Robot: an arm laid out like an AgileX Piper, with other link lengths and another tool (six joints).
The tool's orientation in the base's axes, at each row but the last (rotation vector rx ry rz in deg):
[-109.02 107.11 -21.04]
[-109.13 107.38 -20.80]
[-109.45 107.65 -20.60]
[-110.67 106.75 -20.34]
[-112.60 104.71 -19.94]
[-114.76 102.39 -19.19]
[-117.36 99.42 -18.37]
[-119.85 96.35 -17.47]
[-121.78 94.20 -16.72]
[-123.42 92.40 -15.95]
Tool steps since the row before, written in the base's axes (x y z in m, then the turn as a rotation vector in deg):
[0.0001 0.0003 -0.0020 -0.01 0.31 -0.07]
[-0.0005 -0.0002 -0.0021 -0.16 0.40 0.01]
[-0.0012 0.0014 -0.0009 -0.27 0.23 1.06]
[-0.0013 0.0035 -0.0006 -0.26 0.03 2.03]
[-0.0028 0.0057 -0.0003 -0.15 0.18 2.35]
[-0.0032 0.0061 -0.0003 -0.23 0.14 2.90]
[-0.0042 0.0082 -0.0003 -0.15 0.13 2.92]
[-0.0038 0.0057 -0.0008 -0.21 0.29 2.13]
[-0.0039 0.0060 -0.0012 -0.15 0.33 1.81]
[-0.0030 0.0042 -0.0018 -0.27 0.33 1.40]
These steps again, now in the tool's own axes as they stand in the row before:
[-0.0001 0.0009 0.0018 -0.30 0.05 0.10]
[0.0004 0.0014 0.0016 -0.41 0.14 -0.04]
[-0.0013 0.0015 0.0004 -0.36 -0.26 -1.02]
[-0.0035 0.0014 0.0004 -0.27 -0.73 -1.89]
[-0.0059 0.0024 -0.0002 -0.44 -0.98 -2.10]
[-0.0064 0.0025 -0.0002 -0.47 -1.17 -2.63]
[-0.0088 0.0028 -0.0002 -0.45 -1.25 -2.61]
[-0.0063 0.0027 0.0002 -0.54 -0.85 -1.91]
[-0.0067 0.0027 0.0007 -0.53 -0.77 -1.59]
[-0.0047 0.0024 0.0013 -0.53 -0.48 -1.28]

